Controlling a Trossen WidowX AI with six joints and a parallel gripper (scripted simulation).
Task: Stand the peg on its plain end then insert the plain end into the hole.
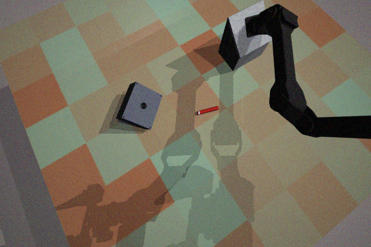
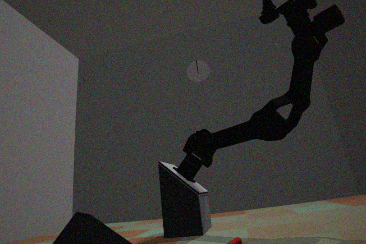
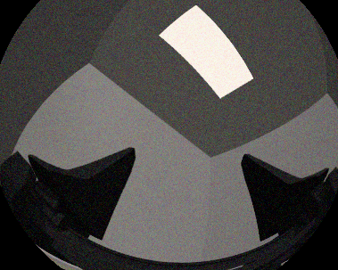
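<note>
Now: gripper tip 66 cm above the red peg, 23 cm to the left of it and 16 cm short of it. The rest, counted from my gripper tip: sloped panel: 62 cm below, 36 cm ahead, 33 cm to the right.
</note>
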